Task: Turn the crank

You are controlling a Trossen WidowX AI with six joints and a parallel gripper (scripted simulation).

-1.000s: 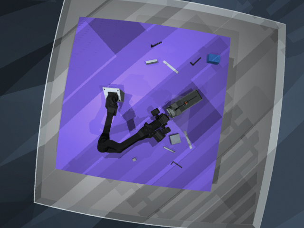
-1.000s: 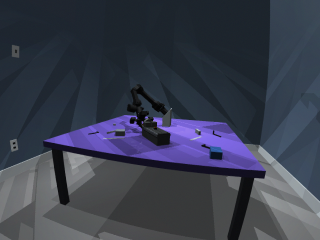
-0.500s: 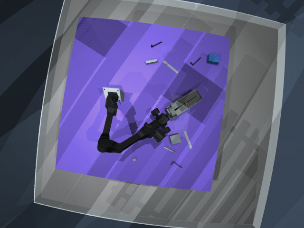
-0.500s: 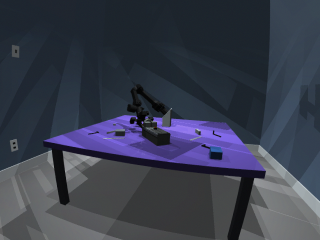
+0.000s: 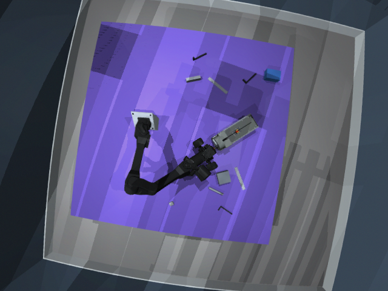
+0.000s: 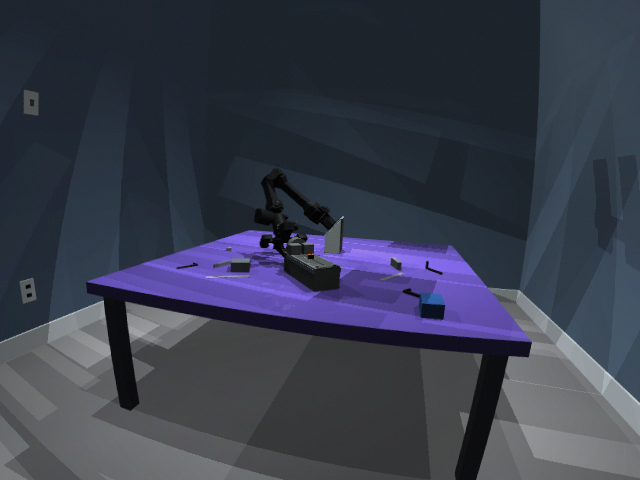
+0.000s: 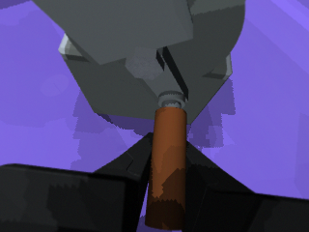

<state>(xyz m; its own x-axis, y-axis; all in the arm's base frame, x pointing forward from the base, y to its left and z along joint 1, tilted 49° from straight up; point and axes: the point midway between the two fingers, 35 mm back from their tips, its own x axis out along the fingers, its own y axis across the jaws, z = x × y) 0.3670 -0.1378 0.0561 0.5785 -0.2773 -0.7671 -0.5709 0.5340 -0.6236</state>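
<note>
Now: the brown crank handle 30 mm above my gripper tip, 10 mm to the right of it and 10 mm behind it. From my gripper tip the other things lie so: dark L-shaped key: 370 mm to the right, 90 mm ahead, 40 mm below; red pointer: 120 mm ahead, 110 mm to the left, 40 mm above; grey block: 160 mm to the right, 80 mm ahead, 20 mm below.
</note>
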